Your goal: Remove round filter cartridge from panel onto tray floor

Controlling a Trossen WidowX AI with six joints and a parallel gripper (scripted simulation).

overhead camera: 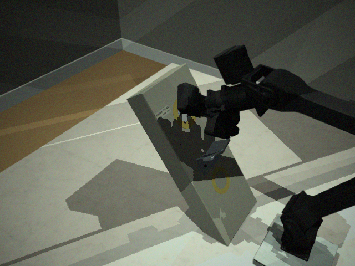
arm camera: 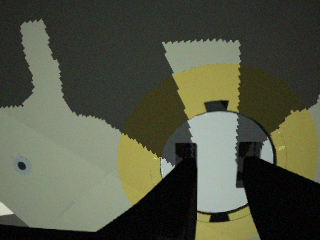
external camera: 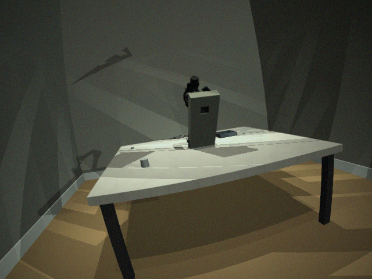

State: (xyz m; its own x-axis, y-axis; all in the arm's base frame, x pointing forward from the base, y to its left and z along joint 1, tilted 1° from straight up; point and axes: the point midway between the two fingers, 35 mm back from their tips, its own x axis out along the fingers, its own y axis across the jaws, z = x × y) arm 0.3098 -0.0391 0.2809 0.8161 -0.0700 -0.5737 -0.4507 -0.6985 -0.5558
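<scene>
The round grey filter cartridge lies 1 cm ahead of my gripper tip and 1 cm below it. Also, from my gripper tip: grey bracket 8 cm behind, 1 cm to the left, 10 cm below; then tray 38 cm behind, 32 cm to the left, 28 cm below.
</scene>
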